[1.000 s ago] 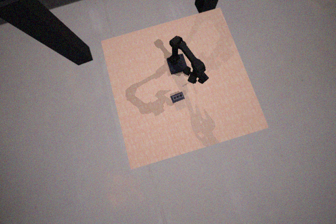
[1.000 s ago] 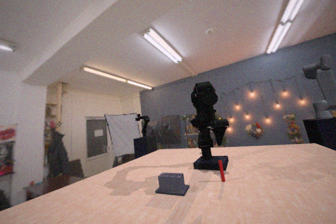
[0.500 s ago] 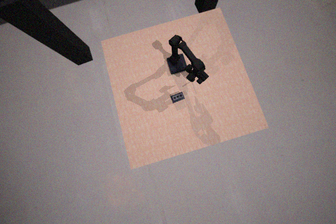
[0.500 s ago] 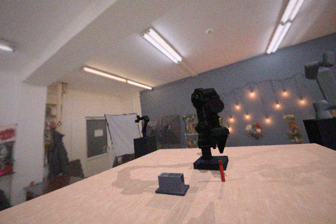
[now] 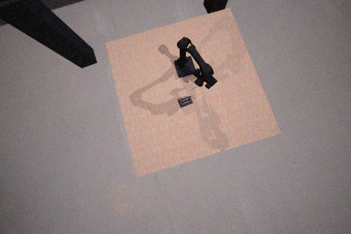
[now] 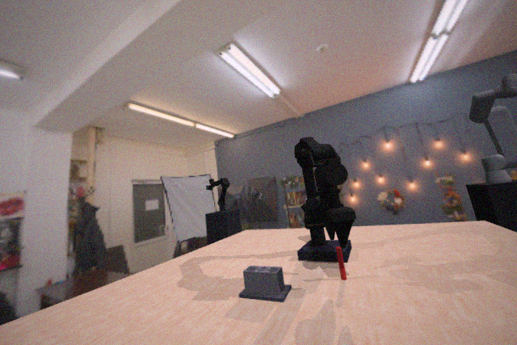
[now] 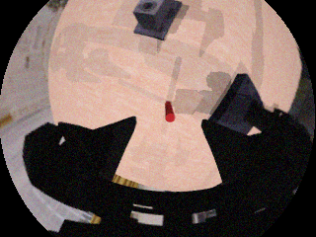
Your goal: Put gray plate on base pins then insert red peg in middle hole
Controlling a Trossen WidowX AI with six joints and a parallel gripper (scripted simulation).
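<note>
The red peg is 5 cm below my gripper tip. The rest, counted from my gripper tip: base (19 cm to the right, 10 cm ahead, 8 cm below); then gray plate (19 cm to the right, 10 cm ahead, 5 cm below).
</note>
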